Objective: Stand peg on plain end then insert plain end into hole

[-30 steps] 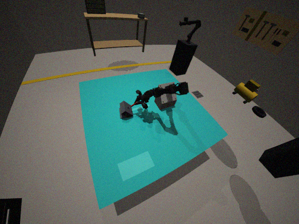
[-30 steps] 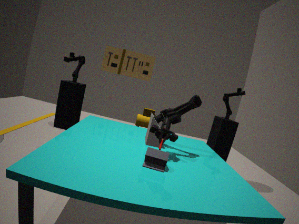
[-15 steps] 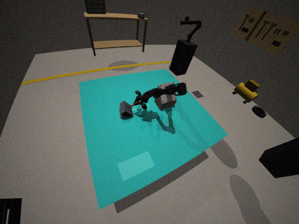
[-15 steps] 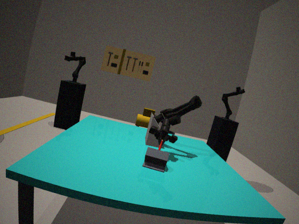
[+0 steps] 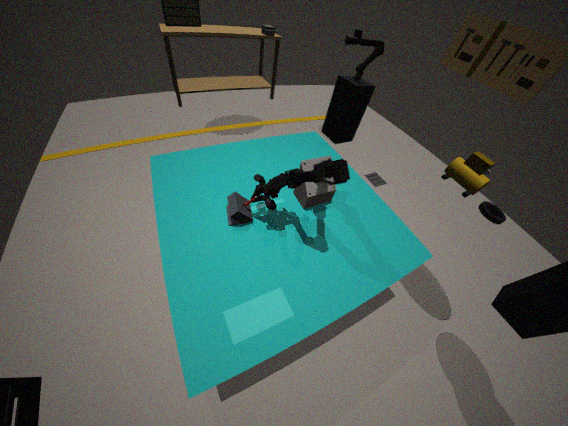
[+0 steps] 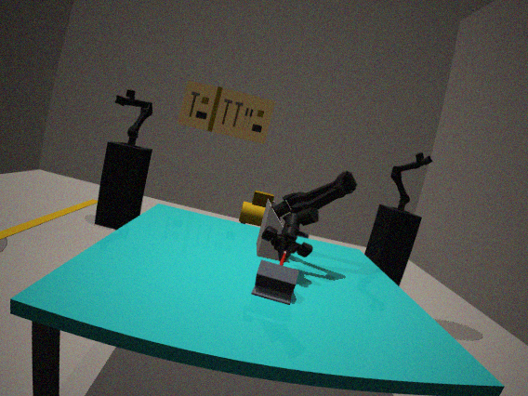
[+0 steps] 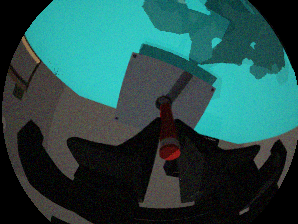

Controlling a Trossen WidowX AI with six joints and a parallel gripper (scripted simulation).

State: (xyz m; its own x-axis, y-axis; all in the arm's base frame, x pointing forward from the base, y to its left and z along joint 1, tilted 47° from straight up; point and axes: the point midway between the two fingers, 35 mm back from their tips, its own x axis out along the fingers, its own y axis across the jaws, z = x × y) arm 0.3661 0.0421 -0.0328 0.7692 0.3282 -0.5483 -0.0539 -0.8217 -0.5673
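Right now my gripper tip is 10 mm past the red peg and 10 mm below it. The rest, counted from my gripper tip: sloped grey panel: 60 mm ahead, 20 mm to the right, 50 mm below.
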